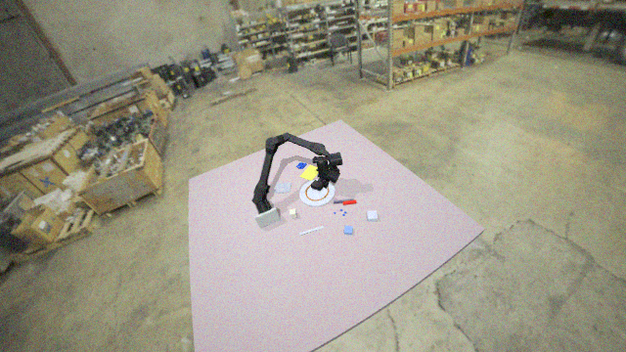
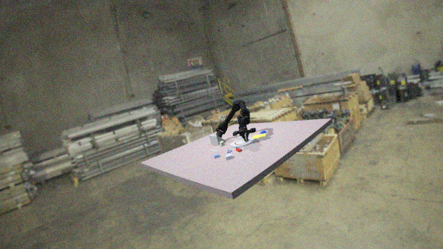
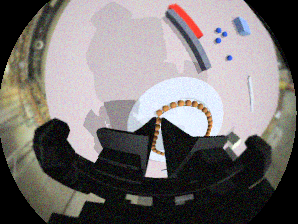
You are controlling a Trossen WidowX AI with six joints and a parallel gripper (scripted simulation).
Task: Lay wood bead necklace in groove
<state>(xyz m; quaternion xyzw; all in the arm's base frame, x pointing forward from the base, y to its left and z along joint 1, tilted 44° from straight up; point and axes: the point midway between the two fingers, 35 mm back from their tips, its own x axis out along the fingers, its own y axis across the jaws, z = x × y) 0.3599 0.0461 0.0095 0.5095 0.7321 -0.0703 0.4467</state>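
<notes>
Now: gripper tip 18 cm to the right of the yellow sheet, 3 cm past it and 1 cm above it. Round my gripper tip: cream cube: 22 cm behind, 10 cm to the right; then red-handled tool: 14 cm to the right, 6 cm ahead, 1 cm below; then grey plate: 23 cm behind, 14 cm to the left, 1 cm below.
</notes>
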